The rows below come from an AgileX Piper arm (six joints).
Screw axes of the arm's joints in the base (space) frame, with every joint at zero. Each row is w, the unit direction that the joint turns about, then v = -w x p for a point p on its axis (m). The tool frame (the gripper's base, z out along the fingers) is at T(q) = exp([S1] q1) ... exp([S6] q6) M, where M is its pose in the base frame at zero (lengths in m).
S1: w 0 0 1 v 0 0 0
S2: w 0 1 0 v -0.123 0 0
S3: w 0 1 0 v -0.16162 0 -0.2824
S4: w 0.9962 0 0.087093 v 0 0.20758 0
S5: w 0 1 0 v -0.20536 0 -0.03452
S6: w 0.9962 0 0.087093 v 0 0.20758 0
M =
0.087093 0 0.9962 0.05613
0 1 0 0
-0.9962 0 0.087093 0.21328
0 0 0 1
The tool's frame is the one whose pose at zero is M.
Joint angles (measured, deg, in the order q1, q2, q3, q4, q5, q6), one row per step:
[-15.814, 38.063, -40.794, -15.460, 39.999, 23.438]
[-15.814, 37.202, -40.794, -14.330, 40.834, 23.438]
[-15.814, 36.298, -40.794, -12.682, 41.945, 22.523]
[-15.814, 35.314, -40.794, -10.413, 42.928, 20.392]
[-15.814, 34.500, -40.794, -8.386, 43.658, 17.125]
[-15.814, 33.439, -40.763, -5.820, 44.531, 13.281]
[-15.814, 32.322, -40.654, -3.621, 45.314, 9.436]
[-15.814, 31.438, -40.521, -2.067, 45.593, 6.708]
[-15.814, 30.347, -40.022, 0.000, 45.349, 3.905]
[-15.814, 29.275, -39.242, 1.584, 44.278, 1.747]
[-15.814, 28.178, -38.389, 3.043, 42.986, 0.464]
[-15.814, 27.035, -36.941, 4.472, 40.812, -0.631]
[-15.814, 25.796, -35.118, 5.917, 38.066, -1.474]
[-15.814, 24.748, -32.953, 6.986, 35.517, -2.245]
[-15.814, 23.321, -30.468, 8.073, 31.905, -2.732]
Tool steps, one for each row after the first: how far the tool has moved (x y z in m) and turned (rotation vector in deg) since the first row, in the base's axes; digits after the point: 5 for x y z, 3 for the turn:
[-0.00350, 0.00189, 0.00044, 1.091, -0.365, -0.052]
[-0.00723, 0.00437, 0.00045, 2.043, -0.299, 0.420]
[-0.01091, 0.00765, 0.00062, 2.577, -0.151, 1.731]
[-0.01381, 0.01060, 0.00085, 1.949, 0.367, 3.707]
[-0.01753, 0.01445, 0.00112, 1.313, 0.784, 6.151]
[-0.02145, 0.01803, 0.00123, 0.256, 1.163, 8.599]
[-0.02430, 0.02065, 0.00152, -0.650, 1.092, 10.378]
[-0.02708, 0.02388, 0.00083, -1.329, 0.476, 12.333]
[-0.02912, 0.02628, -0.00029, -2.165, -0.701, 13.784]
[-0.03107, 0.02843, -0.00147, -2.495, -2.286, 14.696]
[-0.03217, 0.03013, -0.00462, -2.830, -4.239, 15.382]
[-0.03300, 0.03156, -0.00890, -3.053, -6.553, 15.800]
[-0.03320, 0.03229, -0.01573, -3.265, -8.069, 16.038]
[-0.03396, 0.03284, -0.02233, -3.656, -10.703, 15.919]

